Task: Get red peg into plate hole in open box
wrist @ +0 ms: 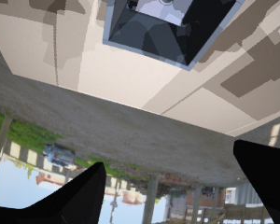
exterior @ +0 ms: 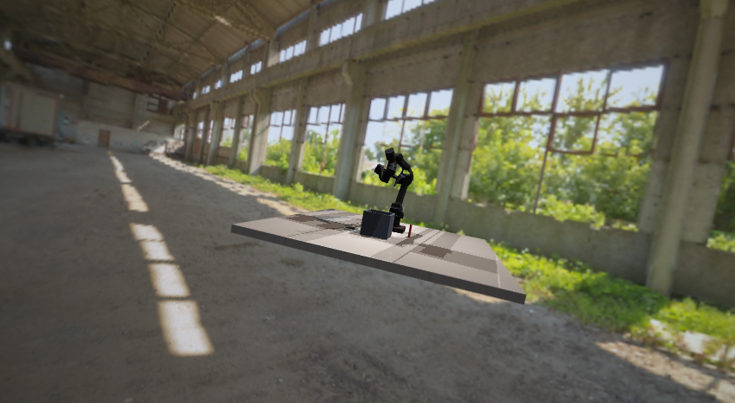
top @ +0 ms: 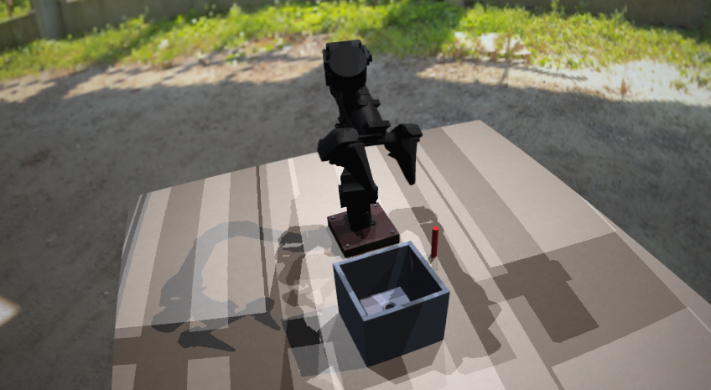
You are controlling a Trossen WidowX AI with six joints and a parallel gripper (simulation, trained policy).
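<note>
Now: the red peg 15 cm behind my gripper tip, 16 cm to the left of it and 27 cm below it. Also, from my gripper tip: plate: 1 cm ahead, 1 cm to the right, 27 cm below.
</note>
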